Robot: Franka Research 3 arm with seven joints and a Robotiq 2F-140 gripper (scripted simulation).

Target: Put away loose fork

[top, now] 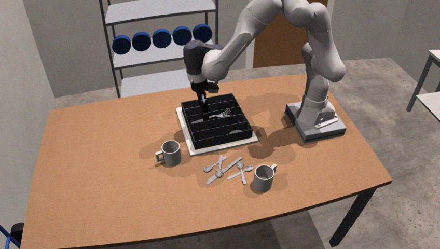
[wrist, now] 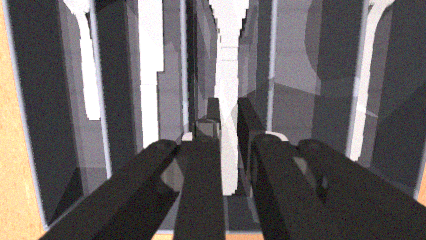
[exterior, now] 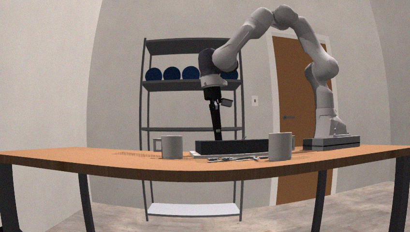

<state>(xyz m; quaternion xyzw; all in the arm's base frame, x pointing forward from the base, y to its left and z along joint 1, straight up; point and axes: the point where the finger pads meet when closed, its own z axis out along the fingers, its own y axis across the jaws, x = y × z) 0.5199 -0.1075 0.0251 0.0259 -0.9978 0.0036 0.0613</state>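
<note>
Now: the black cutlery tray 5 cm behind my hand and 4 cm below it. The rest, counted from my hand: small spoon (7 cm behind, 12 cm to the right, 6 cm below); grey mug (19 cm ahead, 18 cm to the left, 4 cm below).
</note>
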